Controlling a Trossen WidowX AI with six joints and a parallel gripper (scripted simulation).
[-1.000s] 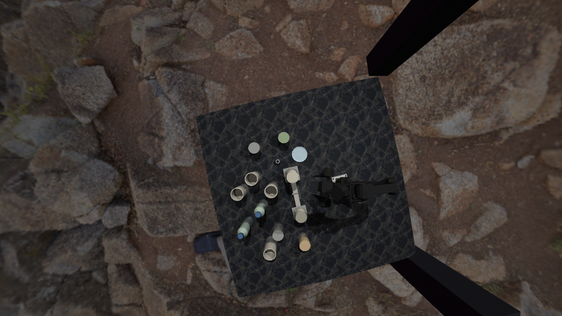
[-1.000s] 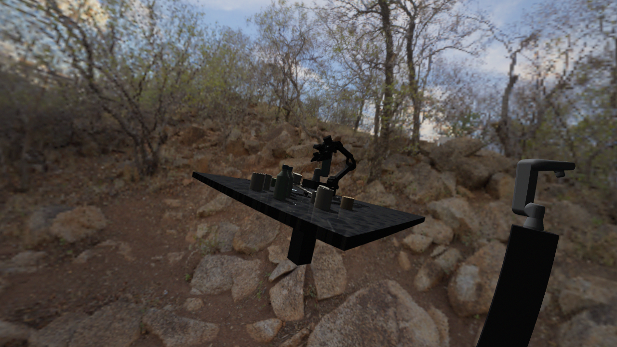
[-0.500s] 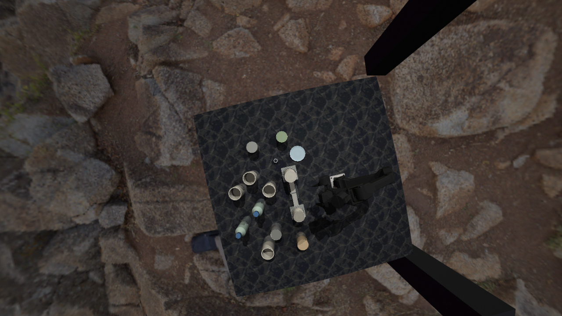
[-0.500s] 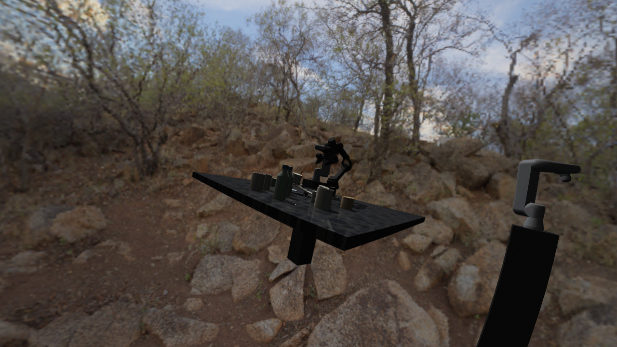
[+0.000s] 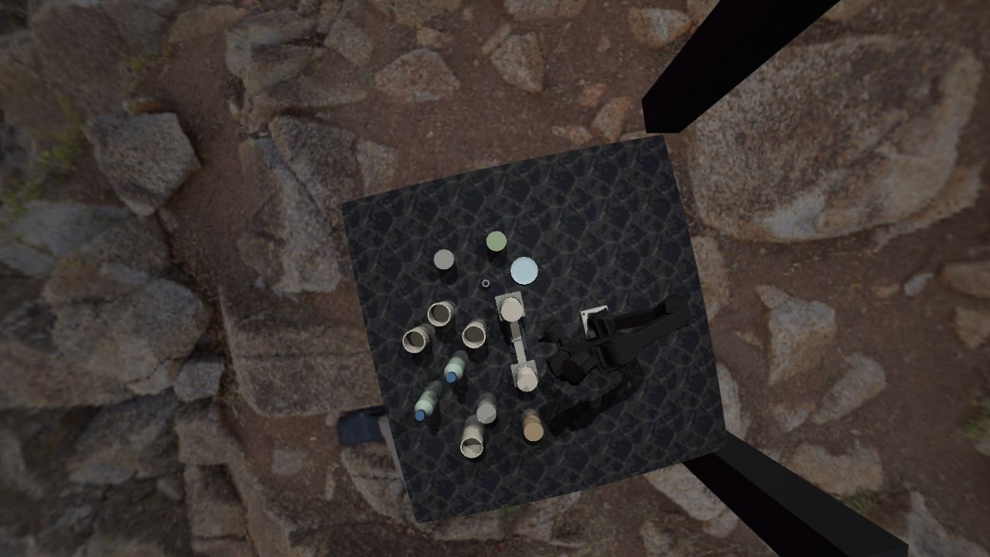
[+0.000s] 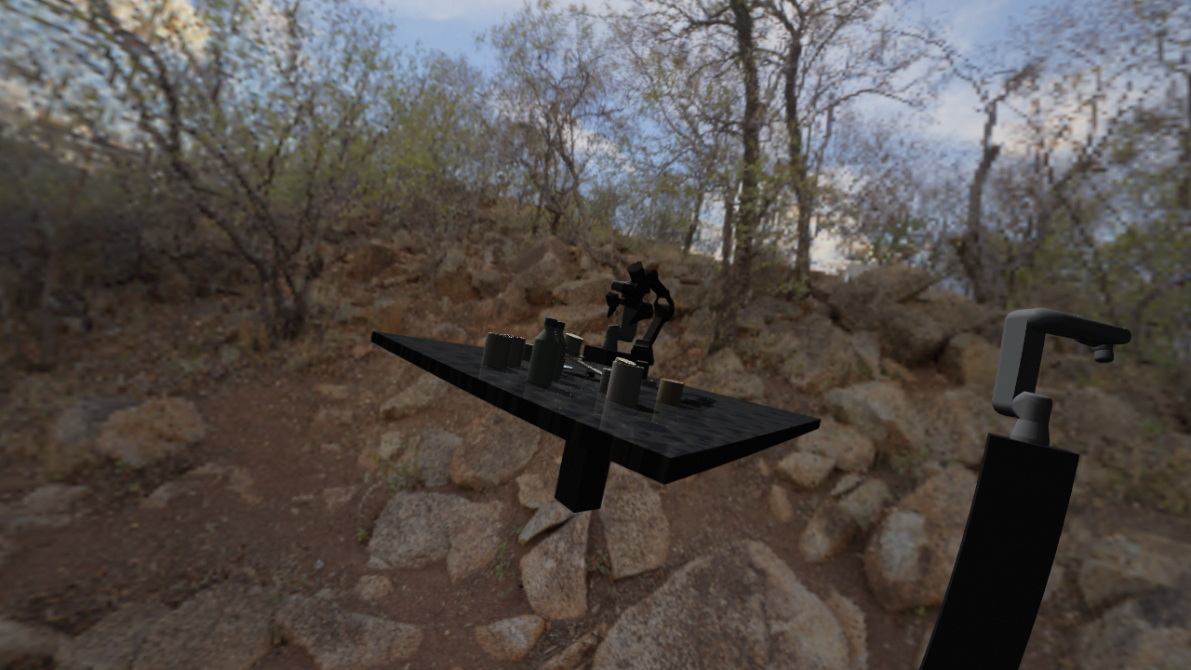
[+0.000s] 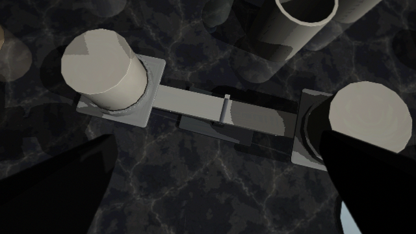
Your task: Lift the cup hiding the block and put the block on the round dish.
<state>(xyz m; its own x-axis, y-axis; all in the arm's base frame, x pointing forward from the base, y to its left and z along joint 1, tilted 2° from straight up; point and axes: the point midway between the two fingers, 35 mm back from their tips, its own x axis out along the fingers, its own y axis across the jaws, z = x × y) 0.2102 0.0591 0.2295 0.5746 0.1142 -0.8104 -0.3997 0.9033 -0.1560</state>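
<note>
Now: gripper tip 5 cm short of the pale green block, 12 cm to the right of it and 18 cm above it. Also, from my gripper tip: pale blue round dish (3 cm ahead, 26 cm to the right, 22 cm below); then balance beam (7 cm ahead, 1 cm to the right, 18 cm below); then cream cup (9 cm ahead, 15 cm to the right, 11 cm below).
</note>
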